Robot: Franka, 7 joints.
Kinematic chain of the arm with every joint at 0, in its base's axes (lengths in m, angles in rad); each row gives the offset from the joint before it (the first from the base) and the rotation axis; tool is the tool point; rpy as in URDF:
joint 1: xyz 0 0 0.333 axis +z
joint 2: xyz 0 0 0 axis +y
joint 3: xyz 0 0 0.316 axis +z
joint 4: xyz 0.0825 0 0 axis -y
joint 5: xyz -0.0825 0 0.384 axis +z
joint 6: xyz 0 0 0 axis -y
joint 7: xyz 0.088 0 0 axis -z
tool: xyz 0 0 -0.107 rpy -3.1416 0 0
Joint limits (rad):
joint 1: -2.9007..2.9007
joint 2: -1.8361..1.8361
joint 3: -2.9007..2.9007
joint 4: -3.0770..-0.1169
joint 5: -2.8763..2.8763
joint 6: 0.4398..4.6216
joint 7: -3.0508..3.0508
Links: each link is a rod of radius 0.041 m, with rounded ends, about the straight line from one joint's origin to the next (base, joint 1, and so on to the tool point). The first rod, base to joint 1, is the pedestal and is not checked.
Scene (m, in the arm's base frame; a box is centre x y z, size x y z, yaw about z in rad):
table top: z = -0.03
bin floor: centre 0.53 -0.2 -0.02 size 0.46 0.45 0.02 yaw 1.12
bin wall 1: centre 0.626 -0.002 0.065 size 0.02 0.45 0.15 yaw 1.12
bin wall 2: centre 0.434 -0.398 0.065 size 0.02 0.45 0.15 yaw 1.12
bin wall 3: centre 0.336 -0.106 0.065 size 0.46 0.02 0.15 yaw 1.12
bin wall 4: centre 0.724 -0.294 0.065 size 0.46 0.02 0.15 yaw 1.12
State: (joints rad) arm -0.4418 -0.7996 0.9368 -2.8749 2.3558 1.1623 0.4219
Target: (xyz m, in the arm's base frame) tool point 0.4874 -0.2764 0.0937
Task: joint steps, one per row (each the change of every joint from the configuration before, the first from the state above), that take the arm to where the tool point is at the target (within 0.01 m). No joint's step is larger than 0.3 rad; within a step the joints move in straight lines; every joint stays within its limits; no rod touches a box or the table.
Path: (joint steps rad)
1: -0.0631 0.2621 -0.1224 0.1197 0.0436 0.0667 0.0000
2: -0.0631 0.2622 -0.1223 0.1198 0.0437 0.0666 0.0000
3: -0.0630 0.2621 -0.1224 0.1197 0.0436 0.0667 0.0000
4: -0.0631 0.2622 -0.1224 0.1198 0.0437 0.0666 0.0000
5: -0.0631 0.2621 -0.1223 0.1197 0.0436 0.0667 0.0000
6: -0.0631 0.2621 -0.1224 0.1197 0.0437 0.0667 0.0000

